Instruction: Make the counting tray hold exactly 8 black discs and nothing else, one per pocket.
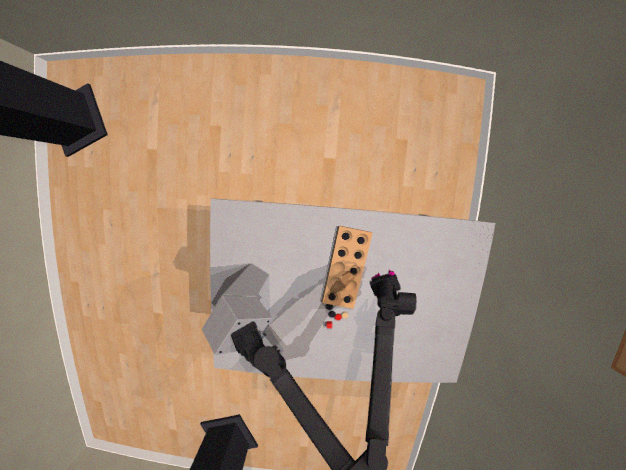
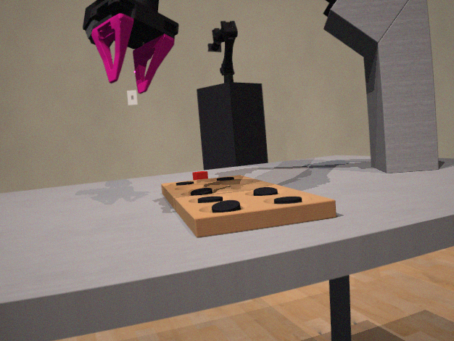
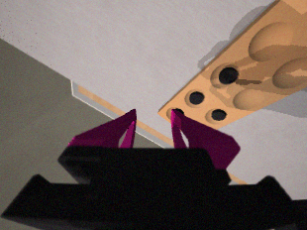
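The red disc is 250 mm behind my hand, 210 mm to the right of it and 170 mm below it. Round my hand: tan disc (220 mm behind, 210 mm to the right, 170 mm below); wooden counting tray (140 mm behind, 20 mm to the left, 170 mm below); red cube (310 mm behind, 230 mm to the right, 170 mm below).
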